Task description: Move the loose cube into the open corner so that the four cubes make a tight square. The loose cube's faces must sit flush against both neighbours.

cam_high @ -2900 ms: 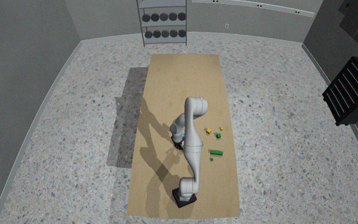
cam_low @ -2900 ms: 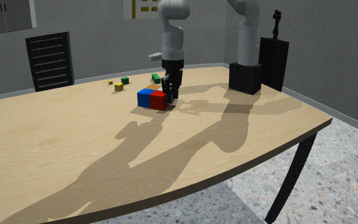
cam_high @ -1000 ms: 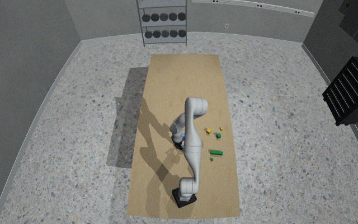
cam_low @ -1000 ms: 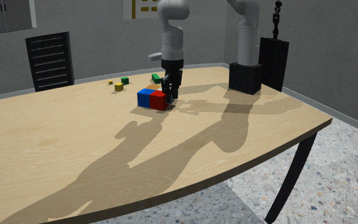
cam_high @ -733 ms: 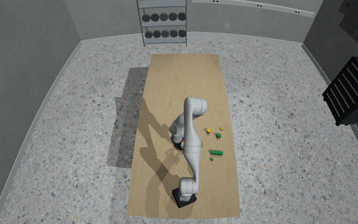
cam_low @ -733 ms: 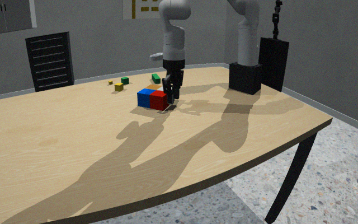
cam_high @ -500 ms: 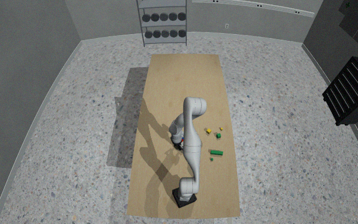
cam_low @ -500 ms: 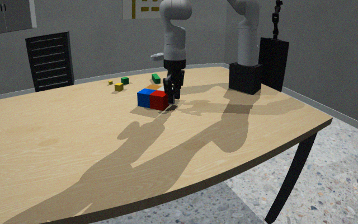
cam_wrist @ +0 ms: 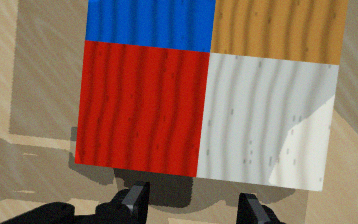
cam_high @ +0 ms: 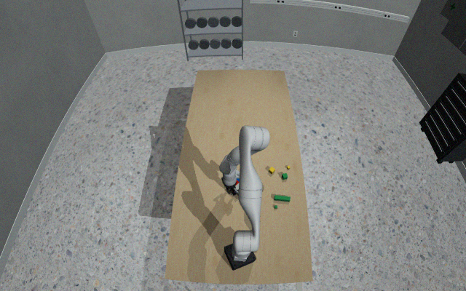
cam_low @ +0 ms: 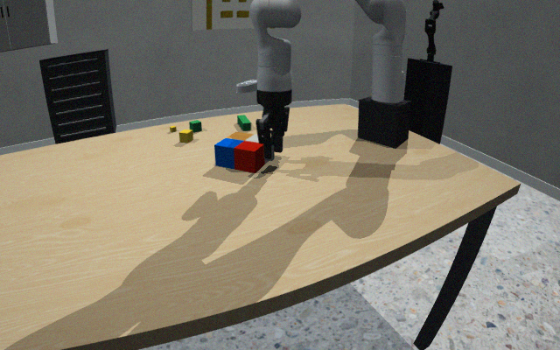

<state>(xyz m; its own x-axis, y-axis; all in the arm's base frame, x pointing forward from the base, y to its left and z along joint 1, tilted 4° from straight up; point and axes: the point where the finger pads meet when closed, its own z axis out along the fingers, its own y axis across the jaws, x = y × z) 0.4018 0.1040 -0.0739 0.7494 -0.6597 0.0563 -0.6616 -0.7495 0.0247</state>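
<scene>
Right now the white cube is 2 cm ahead of my hand, 5 cm to the right of it and 2 cm below it. Also, from my hand: blue cube 9 cm ahead, 5 cm to the right, 2 cm below; then long green block 1 cm behind, 33 cm to the right, 3 cm below; then red cube 5 cm ahead, 1 cm to the right, 2 cm below.
</scene>
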